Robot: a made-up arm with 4 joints.
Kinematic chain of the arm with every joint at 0, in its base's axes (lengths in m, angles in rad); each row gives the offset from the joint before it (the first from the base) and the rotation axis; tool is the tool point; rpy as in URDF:
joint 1: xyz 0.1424 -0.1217 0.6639 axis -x
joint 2: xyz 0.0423 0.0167 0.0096 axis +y
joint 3: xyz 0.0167 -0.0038 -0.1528 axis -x
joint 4: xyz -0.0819 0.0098 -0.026 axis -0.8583 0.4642 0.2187
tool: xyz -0.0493 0.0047 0.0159 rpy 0 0 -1.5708
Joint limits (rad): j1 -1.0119..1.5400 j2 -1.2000..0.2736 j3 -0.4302..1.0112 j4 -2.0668..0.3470
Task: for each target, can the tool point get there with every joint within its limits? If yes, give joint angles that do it. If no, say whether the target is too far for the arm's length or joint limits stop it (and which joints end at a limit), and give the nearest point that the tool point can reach.
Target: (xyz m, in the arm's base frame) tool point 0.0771 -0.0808 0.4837
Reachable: yes | joints -0.1486 -0.0429 0.5976 -1.0742
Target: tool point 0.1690 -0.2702 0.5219
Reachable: yes | joints 1.0261 -0.5022 -0.2795 -1.2502
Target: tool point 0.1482 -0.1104 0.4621
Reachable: yes | joints 0.1476 -0.4079 -0.2553 -1.0734
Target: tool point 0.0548 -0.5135 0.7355
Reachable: no: too far | nearest point 0.1134 -0.3309 0.6538 | short by 0.208 m
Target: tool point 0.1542 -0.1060 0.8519
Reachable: no: joint limits stop it (at a limit: joint 1, joint 2, joint 3, joint 4) | nearest point 0.0366 -0.0177 0.6338 | short by 0.263 m
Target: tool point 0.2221 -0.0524 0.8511
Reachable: no: joint limits stop it (at a limit: joint 1, joint 2, joint 3, joint 4) | nearest point 0.3026 0.0401 0.6356 | short by 0.248 m
